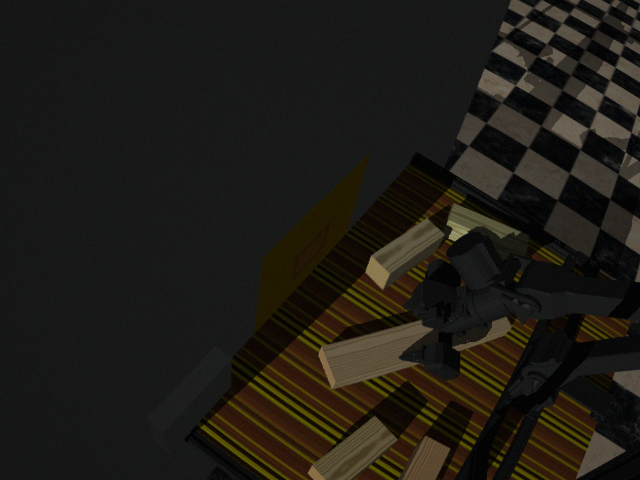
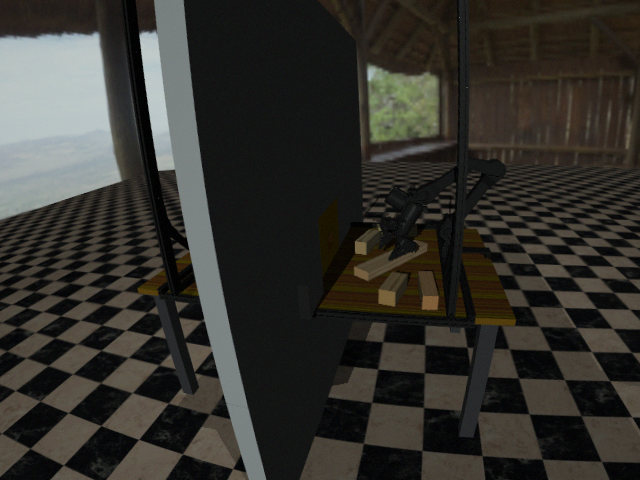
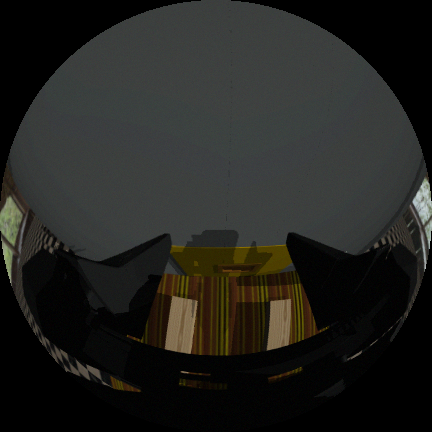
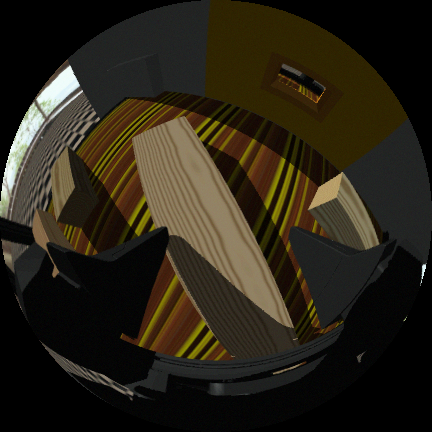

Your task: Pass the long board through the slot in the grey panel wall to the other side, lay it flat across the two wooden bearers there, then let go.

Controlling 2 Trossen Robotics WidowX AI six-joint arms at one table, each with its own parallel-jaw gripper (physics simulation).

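Places are measured from the left arm's base along level axes (x ahead, y left, z up), in metres.
Where they show: left gripper, between the fingertips: [image 3: 230, 239]; right gripper, between the fingertips: [image 1: 402, 332] [image 2: 384, 254] [image 4: 230, 232]; left arm's base, origin of its link: [image 4: 305, 80]; right arm's base, origin of its link: [image 1: 526, 396].
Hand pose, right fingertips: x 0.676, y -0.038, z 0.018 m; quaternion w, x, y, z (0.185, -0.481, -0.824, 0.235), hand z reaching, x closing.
Observation:
Things, the pixels of their top centre, and the offset from my right fingertips. "spot": a spot on its surface instead.
- long board, centre of its top: [image 4: 230, 285] [image 1: 423, 337] [image 2: 393, 254] 0.005 m down, 0.033 m ahead, 0.019 m left
- yellow patch with the slot, a spot on its surface: [image 4: 292, 97] [image 1: 307, 261] spot: 0.024 m up, 0.191 m back, 0.000 m left
- short block, centre of its top: [image 4: 366, 228] [image 1: 409, 244] [image 2: 367, 235] 0.013 m up, 0.078 m back, 0.156 m left
- pale block, centre of its top: [image 1: 490, 228] [image 2: 397, 225] 0.010 m up, 0.028 m ahead, 0.305 m left
- grey box, a spot on its surface: [image 1: 191, 397] spot: 0.063 m up, 0.168 m back, 0.314 m right
The long board [image 1: 369, 356] [image 2: 374, 267] [image 4: 205, 195] lies slantwise on the striped table. My right gripper [image 1: 404, 330] [image 2: 386, 253] [image 4: 230, 232] is open, low over the board, its fingertips toward either side of it; contact is unclear. The grey panel wall [image 1: 155, 155] [image 2: 273, 155] [image 3: 215, 125] [image 4: 145, 35] has a yellow patch with the slot [image 1: 310, 250] [image 3: 240, 268] [image 4: 292, 97]. My left gripper [image 3: 230, 239] is open and empty on the other side, facing the wall. Two wooden bearers [image 3: 181, 325] [image 3: 279, 325] lie there, apart from each other.
Beside the long board lie a short block [image 1: 405, 253] [image 2: 366, 242] [image 4: 327, 192] near the wall, a pale block [image 1: 478, 222], and two more blocks [image 1: 356, 449] [image 1: 428, 459] [image 2: 393, 289] [image 2: 428, 289]. A grey box [image 1: 191, 397] [image 2: 305, 301] juts from the wall.

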